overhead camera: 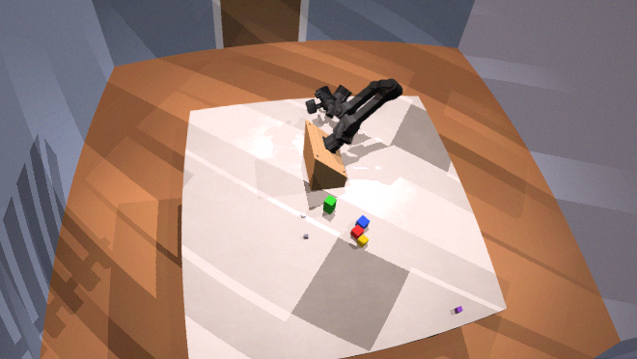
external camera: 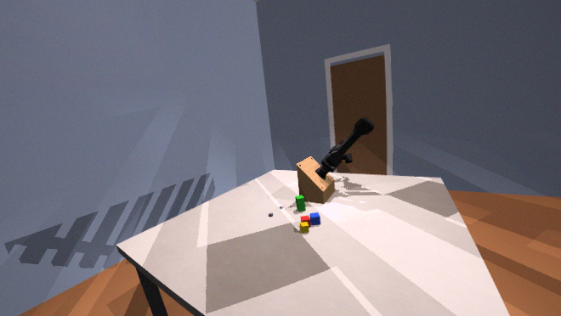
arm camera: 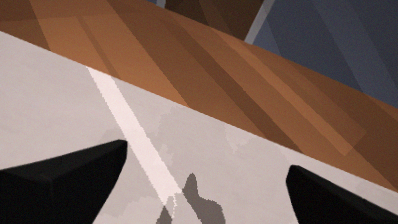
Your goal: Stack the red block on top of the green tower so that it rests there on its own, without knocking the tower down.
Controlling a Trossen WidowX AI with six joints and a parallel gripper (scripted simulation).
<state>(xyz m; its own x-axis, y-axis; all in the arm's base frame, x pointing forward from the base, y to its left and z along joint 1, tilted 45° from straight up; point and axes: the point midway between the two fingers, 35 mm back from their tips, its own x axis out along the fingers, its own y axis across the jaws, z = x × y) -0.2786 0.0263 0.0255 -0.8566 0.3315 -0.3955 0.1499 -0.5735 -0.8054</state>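
Now: gripper tip 66 cm short of the red block, 2 cm to the right of it and 10 cm above it. Also, from my gripper tip: small purple cube 110 cm ahead, 35 cm to the left, 10 cm below; blue block 63 cm ahead, 5 cm to the left, 10 cm below; yellow block 70 cm ahead, 3 cm to the left, 10 cm below.
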